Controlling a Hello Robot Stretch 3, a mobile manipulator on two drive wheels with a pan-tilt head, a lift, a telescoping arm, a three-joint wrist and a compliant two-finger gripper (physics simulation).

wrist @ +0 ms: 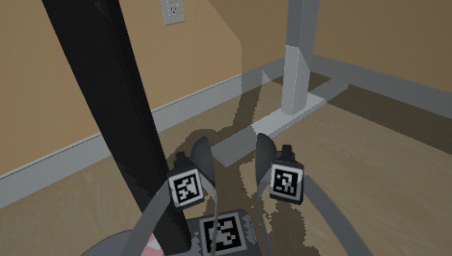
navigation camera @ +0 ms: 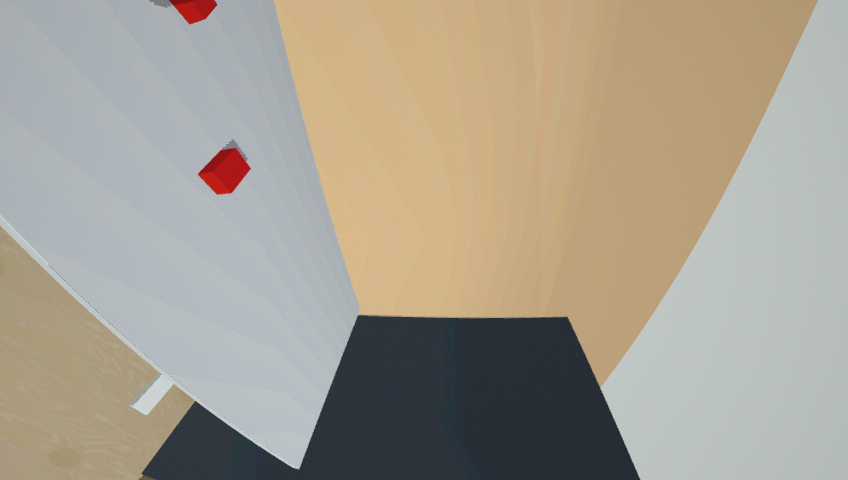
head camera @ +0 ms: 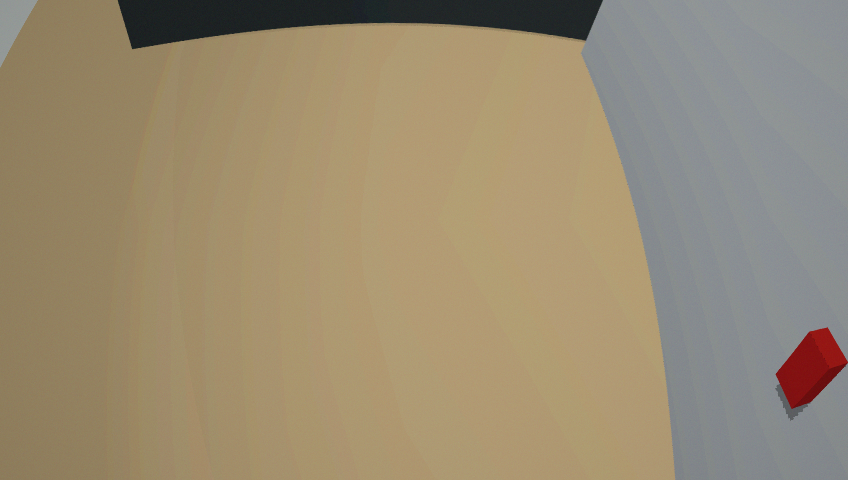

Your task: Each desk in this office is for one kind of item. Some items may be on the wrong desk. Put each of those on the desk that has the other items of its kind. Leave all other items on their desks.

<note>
In view: my gripper (wrist: 233, 153) and a grey desk (navigation camera: 243, 300).
The grey desk also shows in the head camera view (head camera: 723, 124).
</note>
